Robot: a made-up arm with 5 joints.
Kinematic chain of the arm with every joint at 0, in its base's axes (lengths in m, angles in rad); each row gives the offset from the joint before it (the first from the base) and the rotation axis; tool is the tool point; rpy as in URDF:
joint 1: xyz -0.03 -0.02 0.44 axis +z
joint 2: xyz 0.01 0 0 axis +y
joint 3: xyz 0.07 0 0.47 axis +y
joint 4: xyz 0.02 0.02 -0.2 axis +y
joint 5: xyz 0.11 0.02 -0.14 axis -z
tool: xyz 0.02 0 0.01 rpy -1.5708 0 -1.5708
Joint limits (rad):
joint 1: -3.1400..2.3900
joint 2: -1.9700..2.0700
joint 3: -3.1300..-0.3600
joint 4: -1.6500..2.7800
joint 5: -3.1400..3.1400
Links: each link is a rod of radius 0.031 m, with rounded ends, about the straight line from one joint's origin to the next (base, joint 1, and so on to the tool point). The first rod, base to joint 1, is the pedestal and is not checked.
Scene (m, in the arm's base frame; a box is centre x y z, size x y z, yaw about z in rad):
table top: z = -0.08
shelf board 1: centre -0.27 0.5 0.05 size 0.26 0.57 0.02 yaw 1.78
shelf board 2: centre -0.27 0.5 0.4 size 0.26 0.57 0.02 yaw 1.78
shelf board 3: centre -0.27 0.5 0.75 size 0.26 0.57 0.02 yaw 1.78
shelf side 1: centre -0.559 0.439 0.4 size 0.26 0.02 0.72 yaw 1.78
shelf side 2: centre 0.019 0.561 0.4 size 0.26 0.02 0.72 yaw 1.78
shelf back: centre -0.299 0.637 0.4 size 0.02 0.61 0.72 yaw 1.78
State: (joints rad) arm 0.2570 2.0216 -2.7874 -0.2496 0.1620
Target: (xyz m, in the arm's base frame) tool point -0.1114 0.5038 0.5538
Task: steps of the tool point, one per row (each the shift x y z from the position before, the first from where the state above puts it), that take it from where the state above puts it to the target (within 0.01 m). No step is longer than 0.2 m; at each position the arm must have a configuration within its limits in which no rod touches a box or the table.
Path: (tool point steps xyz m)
1: 0.0498 -0.0387 0.0018
2: 0.0121 -0.0490 0.0099
3: -0.0258 -0.0516 0.0241
4: -0.0593 -0.0471 0.0428
5: -0.0845 -0.0370 0.0638
6: -0.0431 0.1545 0.0752
7: -0.0931 0.1249 0.0698
8: -0.1265 0.0785 0.0620
9: -0.1382 0.0238 0.0523
10: -0.1266 -0.0294 0.0407
11: -0.0954 -0.0714 0.0278
12: -0.0193 0.1287 0.0024
13: -0.0325 0.1153 -0.0024

